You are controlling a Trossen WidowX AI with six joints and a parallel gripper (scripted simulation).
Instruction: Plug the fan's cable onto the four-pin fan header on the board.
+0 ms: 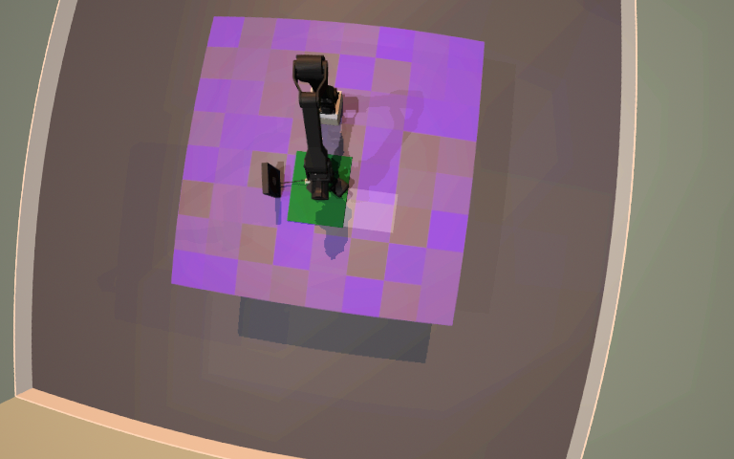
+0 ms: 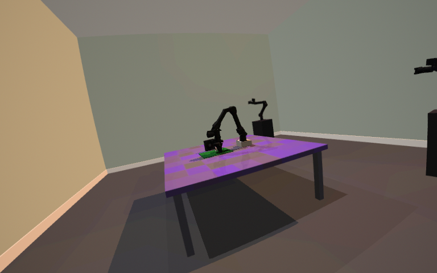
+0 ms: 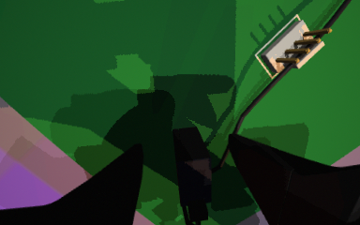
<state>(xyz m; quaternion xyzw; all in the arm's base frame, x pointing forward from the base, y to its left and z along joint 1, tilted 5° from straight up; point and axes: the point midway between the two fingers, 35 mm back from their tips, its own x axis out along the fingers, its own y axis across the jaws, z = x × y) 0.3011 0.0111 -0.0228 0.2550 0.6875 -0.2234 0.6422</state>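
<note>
The dark fan plug lies 10 mm behind my gripper tip and 10 mm above it. From my gripper tip the other things lie so: fan: 10 mm ahead, 220 mm to the right, 40 mm above; then green board: 30 mm ahead, 50 mm to the right, 30 mm below; then fan header: 90 mm to the right, 20 mm below.
</note>
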